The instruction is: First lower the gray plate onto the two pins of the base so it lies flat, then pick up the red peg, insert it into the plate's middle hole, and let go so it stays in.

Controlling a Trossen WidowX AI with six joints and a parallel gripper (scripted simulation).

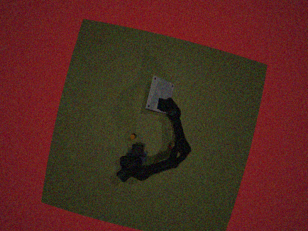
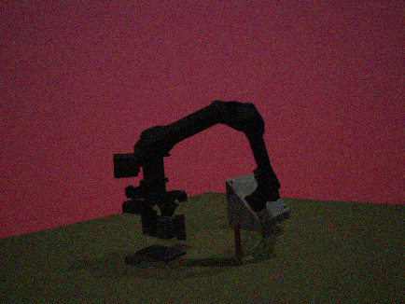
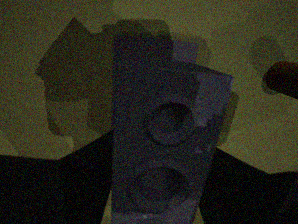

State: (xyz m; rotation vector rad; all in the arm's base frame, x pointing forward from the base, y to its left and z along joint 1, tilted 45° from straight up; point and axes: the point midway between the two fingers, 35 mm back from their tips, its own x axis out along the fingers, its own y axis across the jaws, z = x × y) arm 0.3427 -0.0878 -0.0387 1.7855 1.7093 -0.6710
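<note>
My gripper tip is now 10 cm past the red peg, 18 cm to the right of it and 2 cm above it. Also, from my gripper tip: gray plate: 3 cm above; then orange cylinder: 12 cm behind, 5 cm to the right, 2 cm below.
</note>
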